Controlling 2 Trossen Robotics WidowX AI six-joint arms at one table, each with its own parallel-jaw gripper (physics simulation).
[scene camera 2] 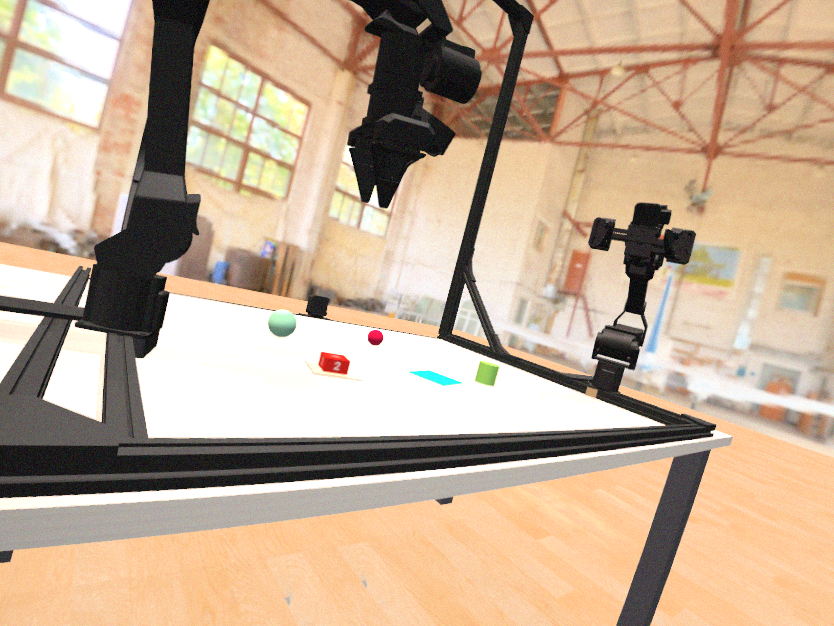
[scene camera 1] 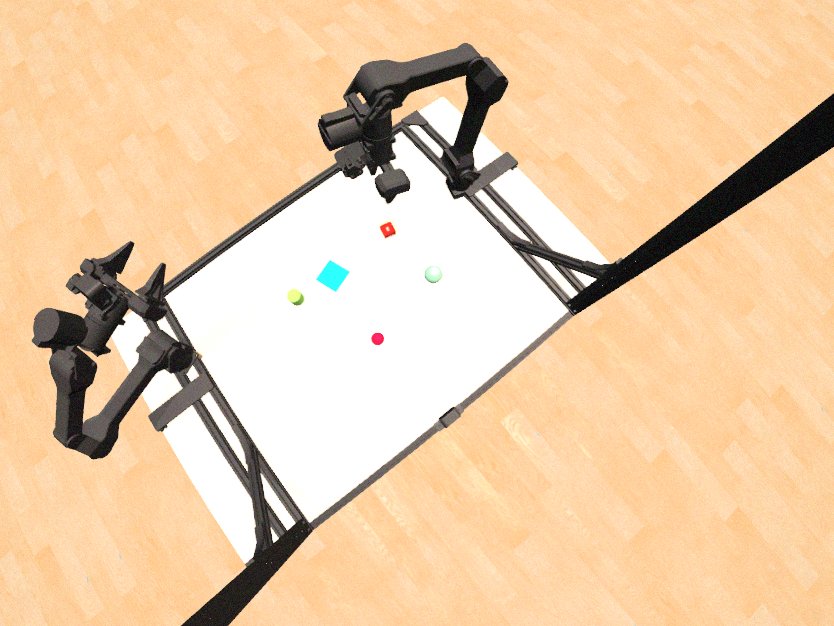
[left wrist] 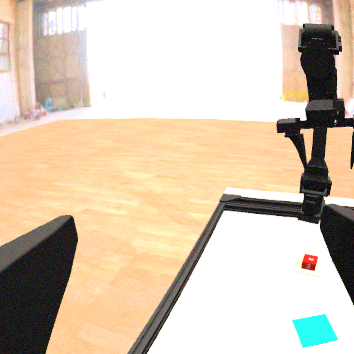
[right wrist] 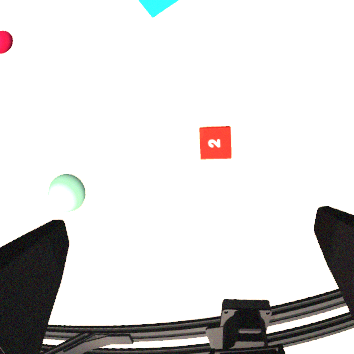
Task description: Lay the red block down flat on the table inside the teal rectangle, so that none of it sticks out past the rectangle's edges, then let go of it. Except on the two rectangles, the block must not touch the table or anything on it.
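Places are measured from the left arm's base along level axes (x ahead, y left, z up), in millimetres.
Pixels of known places: left gripper, between the fingertips: [scene camera 2: 638, 227] [scene camera 1: 148, 252] [left wrist: 202, 223]; right gripper, between the fingertips: [scene camera 2: 373, 205] [left wrist: 327, 168] [right wrist: 194, 227]; left arm's base, origin of its link: [scene camera 2: 604, 390] [scene camera 1: 183, 359]; right arm's base, origin of its link: [scene camera 2: 120, 327] [scene camera 1: 460, 183] [left wrist: 310, 211] [right wrist: 243, 325].
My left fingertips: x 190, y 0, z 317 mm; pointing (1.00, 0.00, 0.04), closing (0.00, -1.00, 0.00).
Observation:
Ahead of a thing's pixels: the offset from my left fingertips to its middle. "*": to the spot under its first point. Level surfaces: height alone.
The red block {dx +388, dy -274, dz -327 mm} [scene camera 1: 387, 229] [scene camera 2: 334, 363] [left wrist: 309, 262] [right wrist: 215, 143], marked with a 2, lies on a pale cream rectangle {* dx +388, dy -242, dz -335 mm} [scene camera 2: 350, 377] [left wrist: 300, 268]. The teal rectangle {* dx +204, dy -213, dz -335 mm} [scene camera 1: 332, 275] [scene camera 2: 435, 378] [left wrist: 315, 330] [right wrist: 158, 6] lies flat on the table, apart from the block; nothing stands on it. My right gripper [scene camera 2: 375, 204] [right wrist: 194, 227] is open and empty, pointing down high above the table near the block. My left gripper [scene camera 1: 147, 253] [left wrist: 202, 223] is open and empty, up in the air at the left table end in scene camera 1, far from the block.
A green cylinder {dx +102, dy -168, dz -318 mm} [scene camera 1: 295, 297] [scene camera 2: 487, 373] stands close beside the teal rectangle. A mint ball {dx +335, dy -446, dz -314 mm} [scene camera 1: 433, 274] [scene camera 2: 282, 323] [right wrist: 67, 193] and a smaller crimson ball {dx +119, dy -410, dz -321 mm} [scene camera 1: 377, 338] [scene camera 2: 375, 337] [right wrist: 4, 42] are on the white table {dz -337 mm} [scene camera 1: 296, 404]. Black frame rails run along the table edges.

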